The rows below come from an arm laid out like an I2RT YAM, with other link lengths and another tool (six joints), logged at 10 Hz.
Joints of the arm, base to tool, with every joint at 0 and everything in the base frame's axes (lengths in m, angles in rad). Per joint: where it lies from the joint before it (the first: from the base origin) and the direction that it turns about. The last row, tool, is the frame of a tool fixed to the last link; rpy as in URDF.
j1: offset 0 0 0.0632 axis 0 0 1
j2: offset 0.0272 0.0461 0.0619 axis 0 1 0
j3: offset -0.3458 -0.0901 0 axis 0 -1 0
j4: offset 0.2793 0.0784 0.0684 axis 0 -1 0
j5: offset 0.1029 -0.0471 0.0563 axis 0 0 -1
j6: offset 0.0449 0 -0.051 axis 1 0 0
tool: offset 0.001 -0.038 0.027 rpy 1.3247 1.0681 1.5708
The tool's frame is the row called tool.
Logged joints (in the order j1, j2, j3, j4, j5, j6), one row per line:
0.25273 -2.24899 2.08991 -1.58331 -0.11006 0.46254
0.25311 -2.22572 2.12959 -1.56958 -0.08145 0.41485
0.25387 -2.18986 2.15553 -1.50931 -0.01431 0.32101
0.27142 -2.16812 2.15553 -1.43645 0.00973 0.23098
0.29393 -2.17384 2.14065 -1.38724 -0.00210 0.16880
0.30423 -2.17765 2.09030 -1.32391 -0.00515 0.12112
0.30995 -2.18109 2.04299 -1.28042 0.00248 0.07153
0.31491 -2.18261 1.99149 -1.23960 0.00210 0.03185
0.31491 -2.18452 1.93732 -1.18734 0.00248 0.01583
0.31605 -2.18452 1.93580 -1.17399 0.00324 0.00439
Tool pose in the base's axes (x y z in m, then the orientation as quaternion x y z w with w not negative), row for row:
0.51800 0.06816 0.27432 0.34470 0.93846 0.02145 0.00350
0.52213 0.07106 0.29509 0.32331 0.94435 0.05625 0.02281
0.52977 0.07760 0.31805 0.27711 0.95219 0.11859 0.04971
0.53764 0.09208 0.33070 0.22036 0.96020 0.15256 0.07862
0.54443 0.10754 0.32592 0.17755 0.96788 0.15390 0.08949
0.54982 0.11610 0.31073 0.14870 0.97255 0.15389 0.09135
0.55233 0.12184 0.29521 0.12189 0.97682 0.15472 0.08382
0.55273 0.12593 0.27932 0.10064 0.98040 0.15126 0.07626
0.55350 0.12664 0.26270 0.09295 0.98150 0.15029 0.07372
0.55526 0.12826 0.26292 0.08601 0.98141 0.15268 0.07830
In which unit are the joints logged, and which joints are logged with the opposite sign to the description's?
The joints are logged in radians. Opposite sign: j2, j5.
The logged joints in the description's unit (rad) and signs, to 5 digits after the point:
0.25273 2.24899 2.08991 -1.58331 0.11006 0.46254
0.25311 2.22572 2.12959 -1.56958 0.08145 0.41485
0.25387 2.18986 2.15553 -1.50931 0.01431 0.32101
0.27142 2.16812 2.15553 -1.43645 -0.00973 0.23098
0.29393 2.17384 2.14065 -1.38724 0.00210 0.16880
0.30423 2.17765 2.09030 -1.32391 0.00515 0.12112
0.30995 2.18109 2.04299 -1.28042 -0.00248 0.07153
0.31491 2.18261 1.99149 -1.23960 -0.00210 0.03185
0.31491 2.18452 1.93732 -1.18734 -0.00248 0.01583
0.31605 2.18452 1.93580 -1.17399 -0.00324 0.00439

